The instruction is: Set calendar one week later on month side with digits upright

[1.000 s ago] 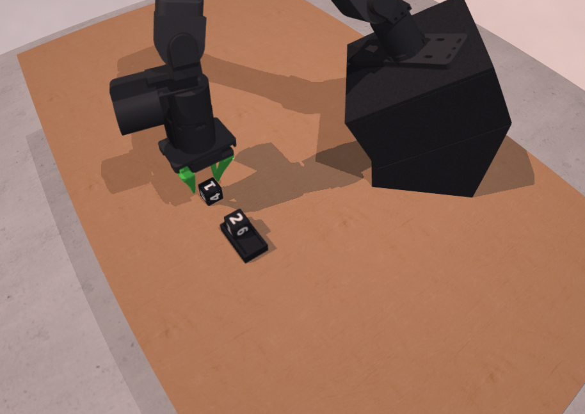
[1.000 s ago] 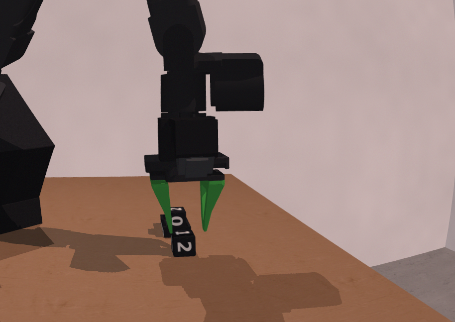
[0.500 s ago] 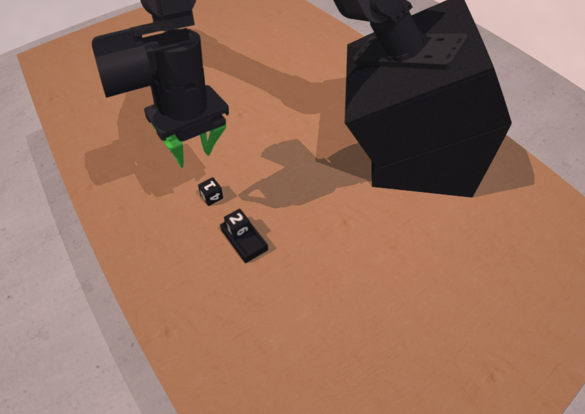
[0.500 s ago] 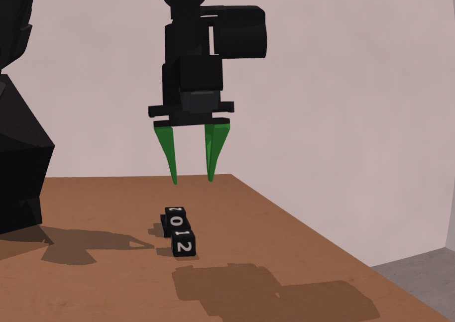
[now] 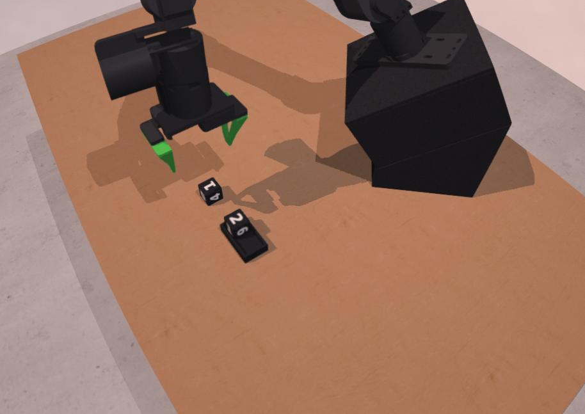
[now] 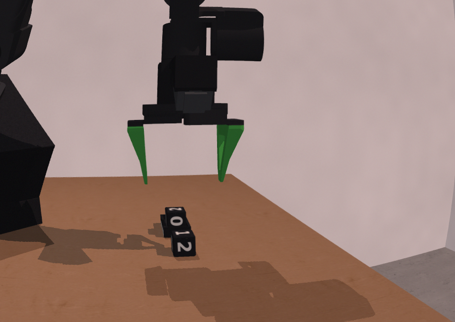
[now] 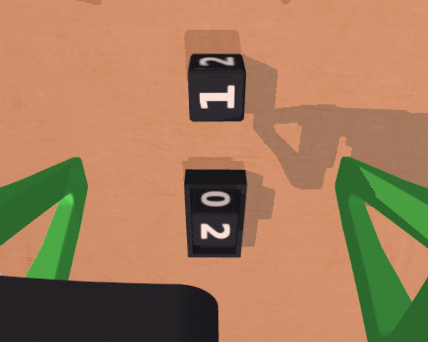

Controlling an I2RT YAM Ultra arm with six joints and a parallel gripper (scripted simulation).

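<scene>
Now: the black tray 3 cm ahead of my hand, 11 cm to the left of it and 10 cm below it.
</scene>
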